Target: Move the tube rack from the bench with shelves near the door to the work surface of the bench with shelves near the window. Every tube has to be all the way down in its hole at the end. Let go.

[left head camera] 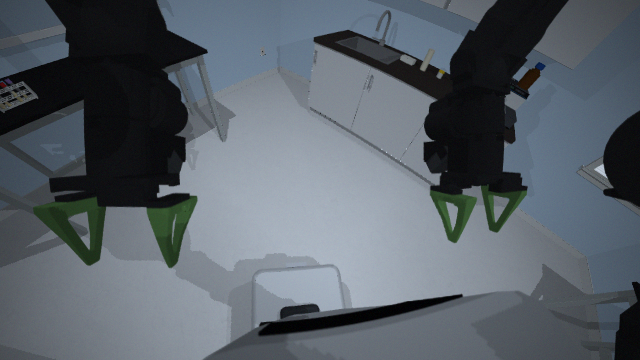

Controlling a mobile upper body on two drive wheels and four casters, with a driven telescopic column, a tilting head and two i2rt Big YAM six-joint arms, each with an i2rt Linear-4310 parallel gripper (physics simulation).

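Observation:
A white tube rack stands on the black top of a bench at the left edge of the view. Red and purple spots show at its back left, and its left part is cut off by the picture edge. Whether its tubes sit all the way down is too small to tell. My left gripper is open and empty, hanging over the floor in front of that bench. My right gripper is open and empty, over the floor at the right. I cannot tell which bench this is; a second one is not clearly visible.
A white sink cabinet with a dark top stands at the back, bearing a white cylinder and a small yellow-capped bottle. A brown bottle with a blue cap stands farther right. My own base fills the bottom.

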